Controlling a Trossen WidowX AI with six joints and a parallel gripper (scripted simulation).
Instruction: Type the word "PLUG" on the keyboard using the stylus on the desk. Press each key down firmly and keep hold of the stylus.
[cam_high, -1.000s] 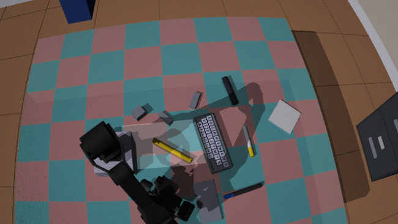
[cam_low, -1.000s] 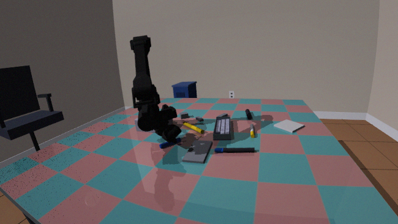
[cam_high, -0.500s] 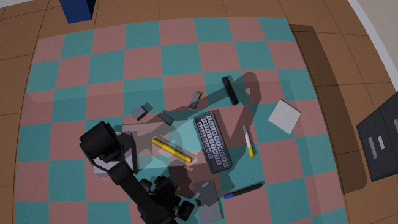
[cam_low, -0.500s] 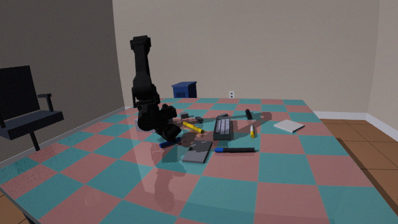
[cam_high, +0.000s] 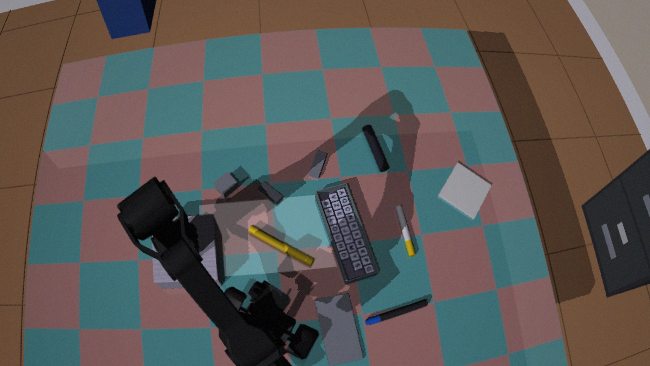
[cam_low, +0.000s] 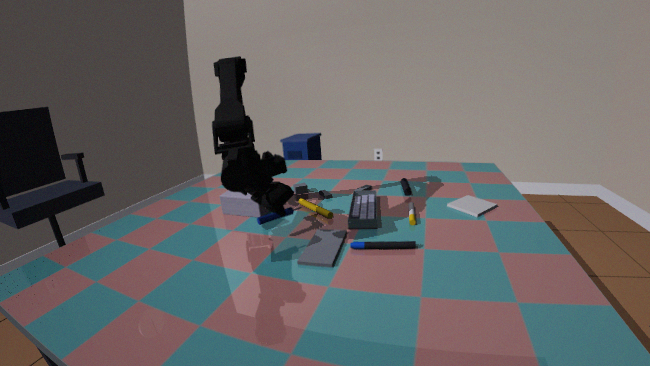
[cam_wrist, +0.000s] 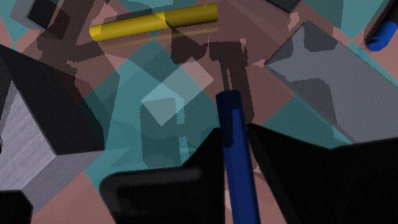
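Now: the grey slab 12 cm ahead of my gripper tip, 4 cm to the right of it and 5 cm below it. Round my gripper tip: dark cylinder 25 cm ahead, 38 cm to the left, 4 cm below; yellow rod 2 cm ahead, 15 cm to the left, 4 cm below; yellow-and-white pen 29 cm ahead, 15 cm to the left, 5 cm below.
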